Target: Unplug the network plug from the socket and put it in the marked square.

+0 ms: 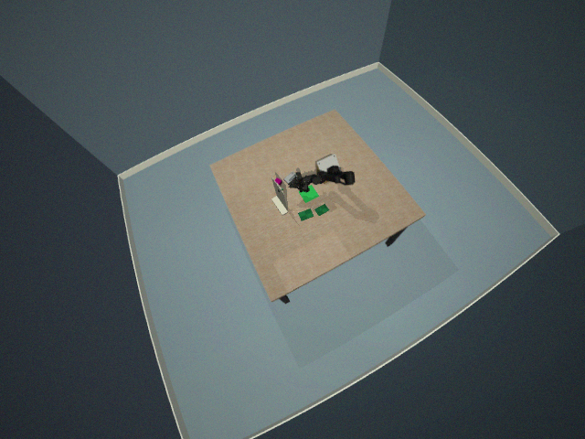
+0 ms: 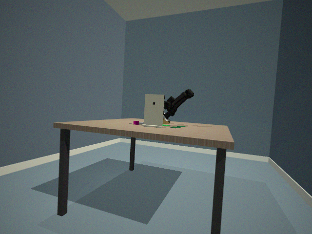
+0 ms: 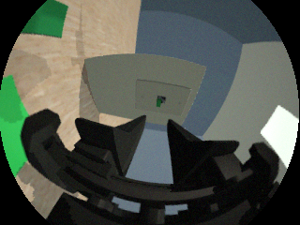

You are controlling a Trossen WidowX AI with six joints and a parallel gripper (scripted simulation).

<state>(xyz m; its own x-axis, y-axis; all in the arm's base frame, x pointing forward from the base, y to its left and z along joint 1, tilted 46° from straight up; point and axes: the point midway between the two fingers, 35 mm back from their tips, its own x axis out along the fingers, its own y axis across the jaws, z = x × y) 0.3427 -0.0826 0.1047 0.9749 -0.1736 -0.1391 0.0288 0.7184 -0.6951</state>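
Now: gripper tip 6 cm short of the network plug. Round my gripper tip: beige panel: 8 cm ahead, 7 cm below; then grey plate: 10 cm behind, 16 cm to the right, 19 cm below; then green marked square: 14 cm behind, 3 cm to the left, 19 cm below.
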